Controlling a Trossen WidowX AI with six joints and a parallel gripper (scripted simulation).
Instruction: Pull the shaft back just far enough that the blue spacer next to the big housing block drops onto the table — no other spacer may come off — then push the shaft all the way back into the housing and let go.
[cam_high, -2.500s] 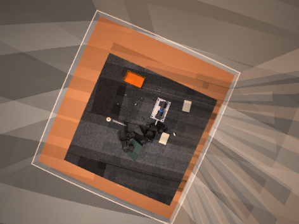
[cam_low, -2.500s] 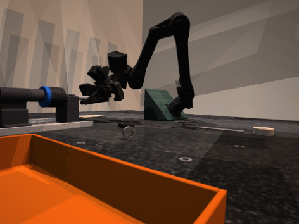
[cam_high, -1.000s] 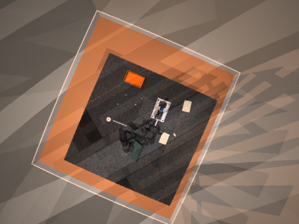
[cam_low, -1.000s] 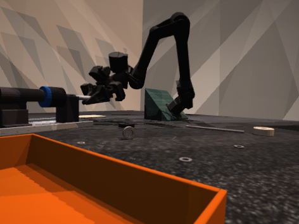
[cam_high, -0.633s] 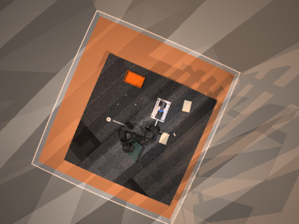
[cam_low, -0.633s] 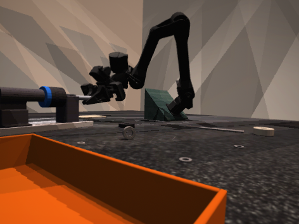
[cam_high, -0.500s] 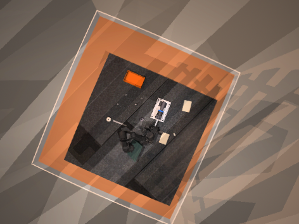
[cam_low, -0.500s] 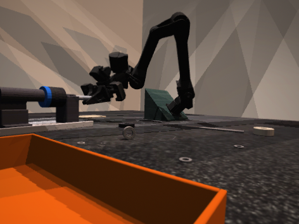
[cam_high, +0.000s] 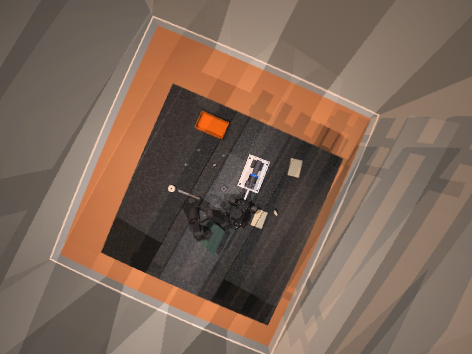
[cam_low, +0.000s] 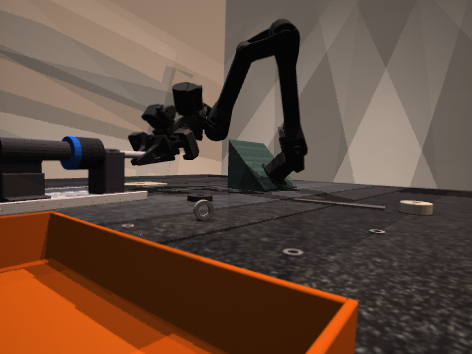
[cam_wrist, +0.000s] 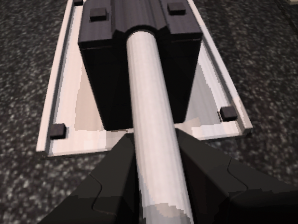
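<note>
My gripper tip is now 40 mm short of the grey shaft, 10 mm to the right of it and 20 mm below it. Round my gripper tip: blue spacer (130 mm ahead, 20 mm to the left, 20 mm above); orange tray (270 mm ahead, 440 mm to the left, 50 mm below); white disc (250 mm behind, 450 mm to the left, 50 mm below).
</note>
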